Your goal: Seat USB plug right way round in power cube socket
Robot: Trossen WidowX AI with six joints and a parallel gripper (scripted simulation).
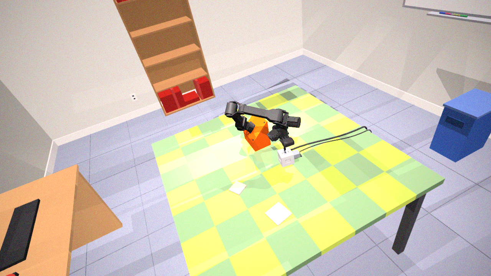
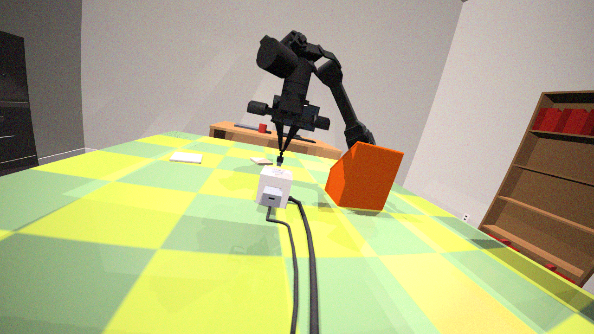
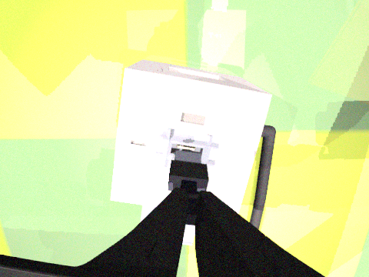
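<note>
The USB plug lies 20 mm below my gripper tip. The rest, counted from my gripper tip: USB socket 60 mm below.
</note>
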